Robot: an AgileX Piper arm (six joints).
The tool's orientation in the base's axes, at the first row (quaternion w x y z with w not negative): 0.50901, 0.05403, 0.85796, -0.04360
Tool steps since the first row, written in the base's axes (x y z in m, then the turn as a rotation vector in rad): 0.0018, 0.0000, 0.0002, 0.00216, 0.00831, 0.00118; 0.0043, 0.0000, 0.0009, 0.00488, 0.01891, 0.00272; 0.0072, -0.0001, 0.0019, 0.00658, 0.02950, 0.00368; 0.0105, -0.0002, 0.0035, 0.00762, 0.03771, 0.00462
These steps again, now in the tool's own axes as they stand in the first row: -0.0010, 0.0002, 0.0015, -0.00166, 0.00850, 0.00023; -0.0028, 0.0006, 0.0033, -0.00380, 0.01934, 0.00048; -0.0051, 0.0009, 0.0054, -0.00494, 0.03004, 0.00013; -0.0081, 0.0012, 0.0075, -0.00586, 0.03830, -0.00048
